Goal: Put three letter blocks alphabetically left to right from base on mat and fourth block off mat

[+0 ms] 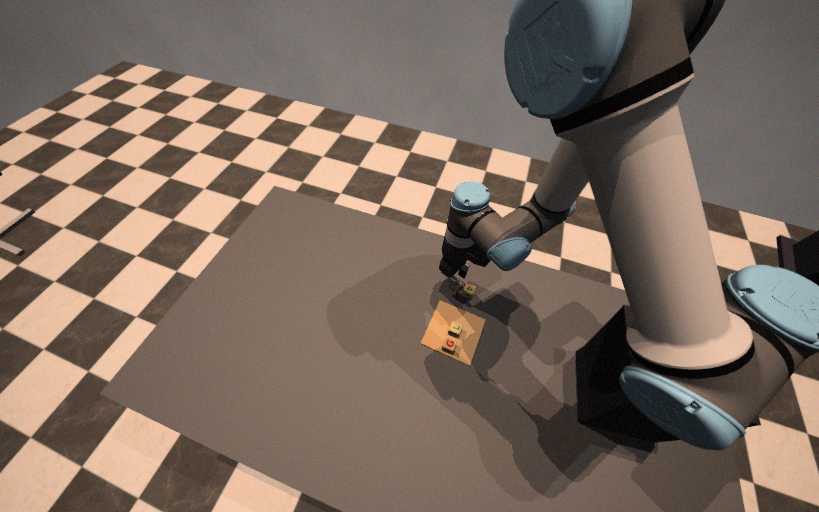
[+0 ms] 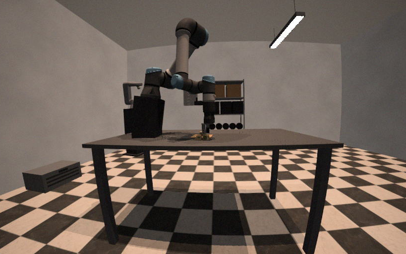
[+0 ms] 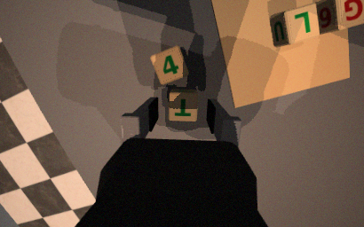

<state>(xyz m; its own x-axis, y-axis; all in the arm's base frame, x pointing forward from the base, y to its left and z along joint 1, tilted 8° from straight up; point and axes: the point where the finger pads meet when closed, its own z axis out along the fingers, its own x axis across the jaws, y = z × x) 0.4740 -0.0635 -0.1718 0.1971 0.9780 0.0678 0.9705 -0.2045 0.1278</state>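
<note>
My hand is 12 cm to the right of the orange mat, 6 cm past it and 5 cm above it.
</note>
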